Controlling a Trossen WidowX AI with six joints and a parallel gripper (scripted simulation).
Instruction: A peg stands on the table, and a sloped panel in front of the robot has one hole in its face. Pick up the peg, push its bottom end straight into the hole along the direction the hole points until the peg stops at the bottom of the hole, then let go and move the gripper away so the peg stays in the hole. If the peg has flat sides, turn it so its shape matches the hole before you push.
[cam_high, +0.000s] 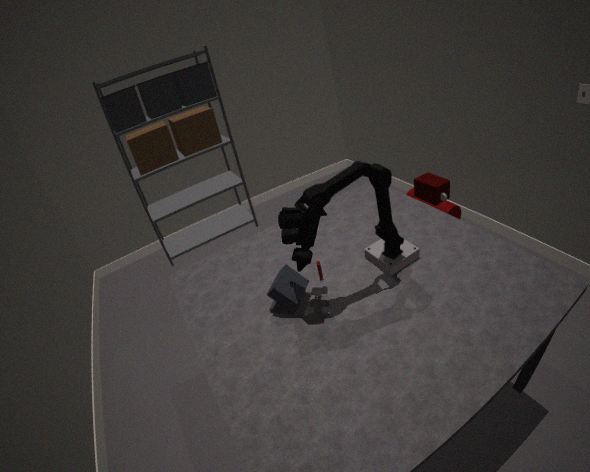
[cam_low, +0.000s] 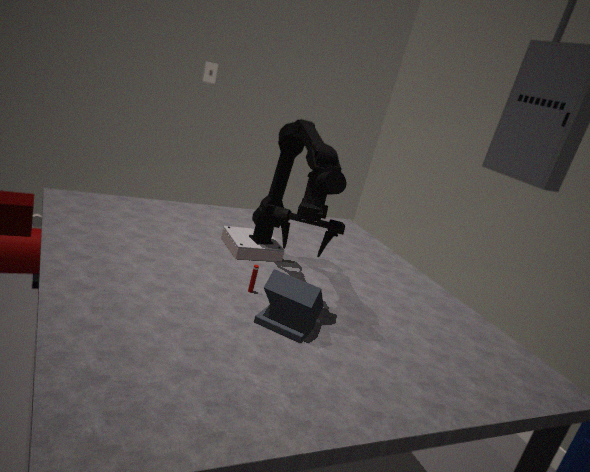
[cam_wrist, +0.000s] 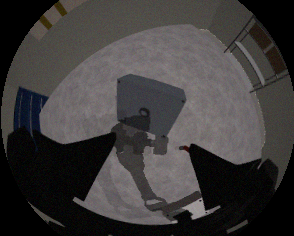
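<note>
The red peg is 11 cm behind my gripper tip, 5 cm to the right of it and 11 cm below it. Also, from my gripper tip: panel block 6 cm ahead, 3 cm to the right, 9 cm below.
</note>
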